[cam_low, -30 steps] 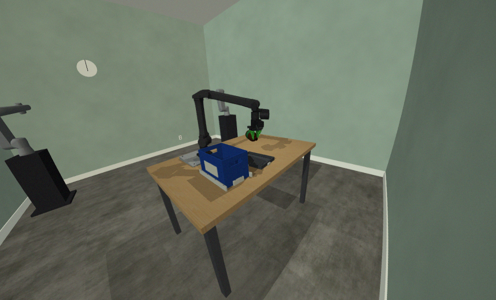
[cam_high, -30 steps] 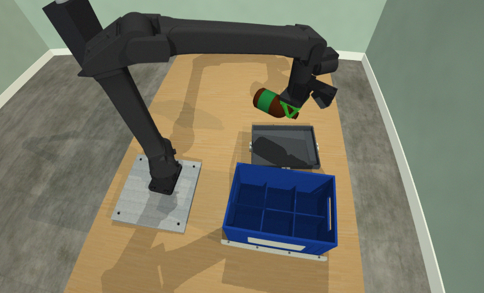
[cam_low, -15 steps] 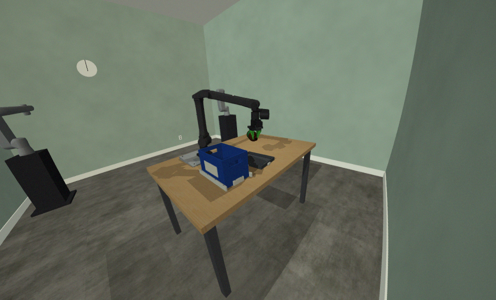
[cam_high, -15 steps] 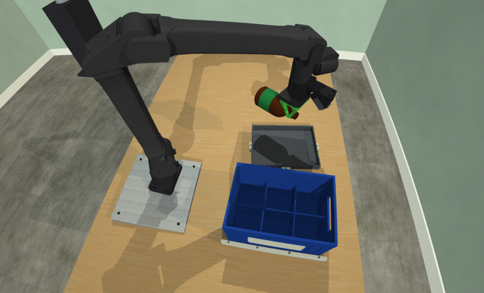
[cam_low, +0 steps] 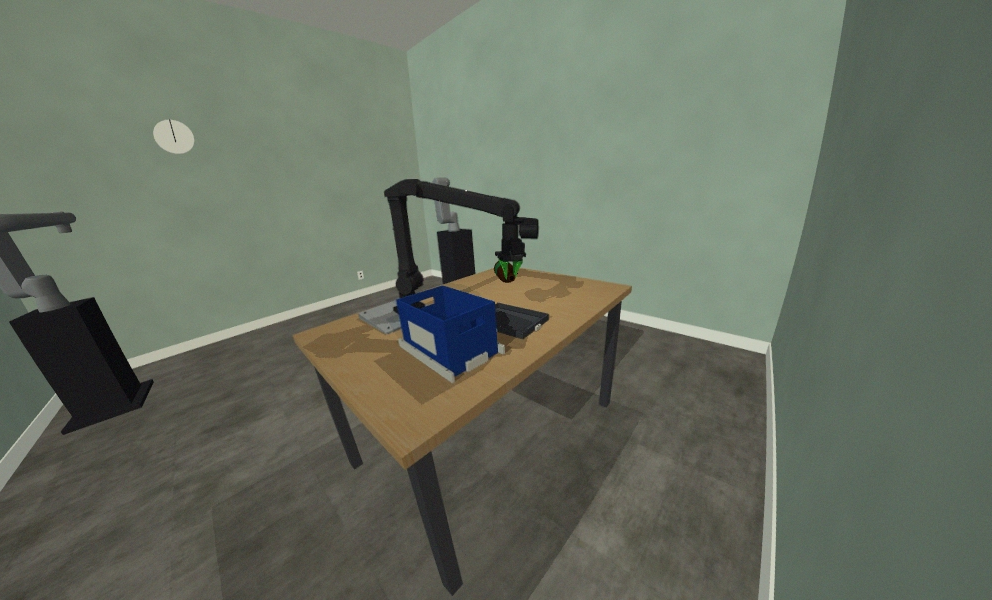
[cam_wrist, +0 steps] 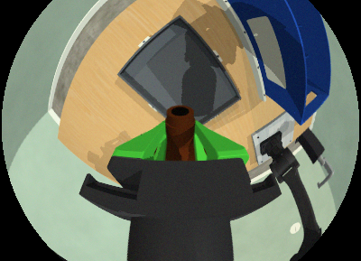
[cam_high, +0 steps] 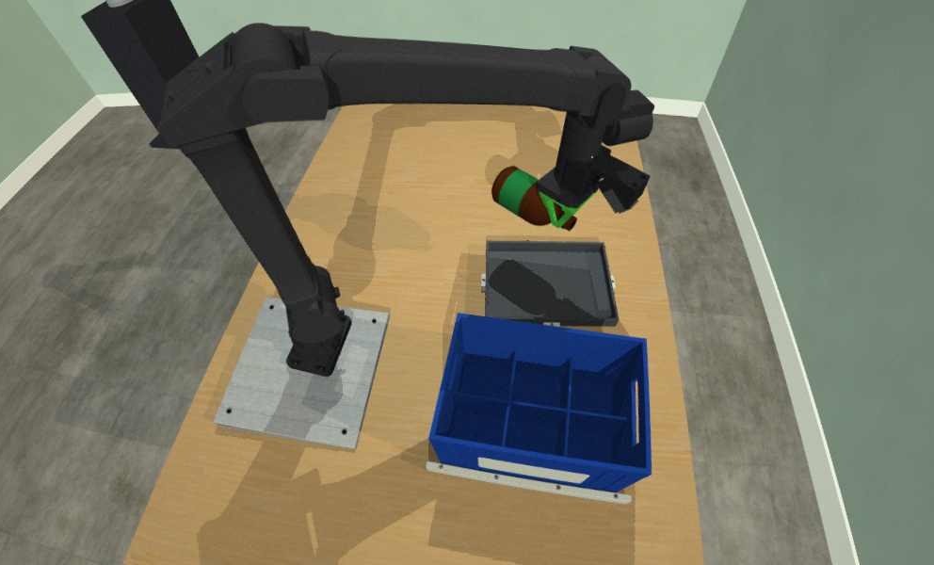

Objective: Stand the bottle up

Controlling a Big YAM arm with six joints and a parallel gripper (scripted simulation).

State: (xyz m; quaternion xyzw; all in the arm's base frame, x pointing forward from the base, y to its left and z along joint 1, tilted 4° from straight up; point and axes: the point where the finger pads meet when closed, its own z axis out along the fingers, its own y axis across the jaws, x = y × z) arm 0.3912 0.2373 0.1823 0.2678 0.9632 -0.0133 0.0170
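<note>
Now: the brown bottle 5 cm behind my hand and 3 cm to the left of it. From my hand the other things lie so: blue crate (30 cm to the right, 10 cm below); dark grey tray (2 cm to the right, 17 cm below).
</note>
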